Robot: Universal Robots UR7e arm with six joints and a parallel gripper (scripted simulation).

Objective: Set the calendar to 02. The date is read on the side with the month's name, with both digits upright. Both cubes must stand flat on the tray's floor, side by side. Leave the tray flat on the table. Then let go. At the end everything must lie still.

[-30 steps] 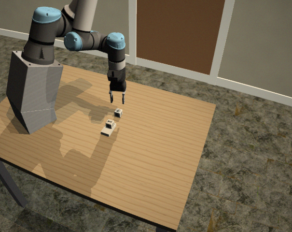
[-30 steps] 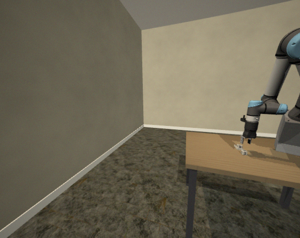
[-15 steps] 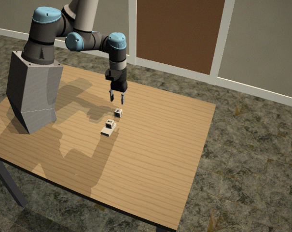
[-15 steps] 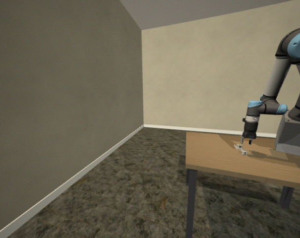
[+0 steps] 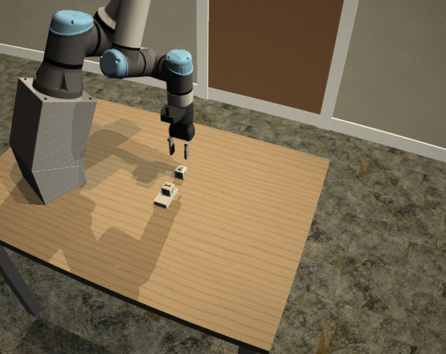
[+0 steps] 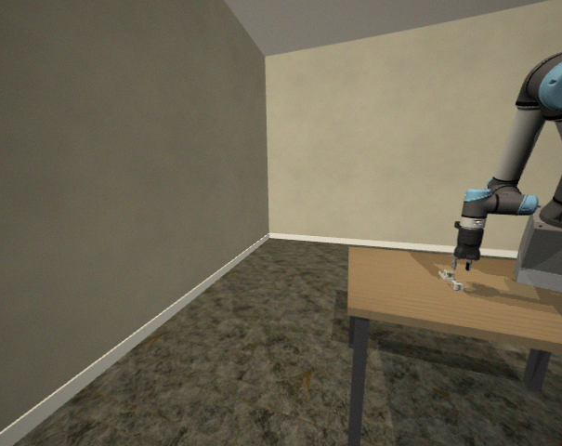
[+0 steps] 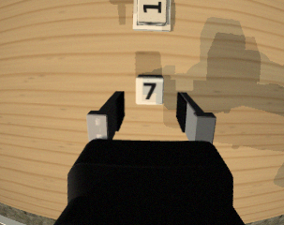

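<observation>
My gripper is now 90 mm above the digit cube. Also, from my hand: calendar tray 110 mm to the right, 100 mm below, 10 mm ahead.
</observation>
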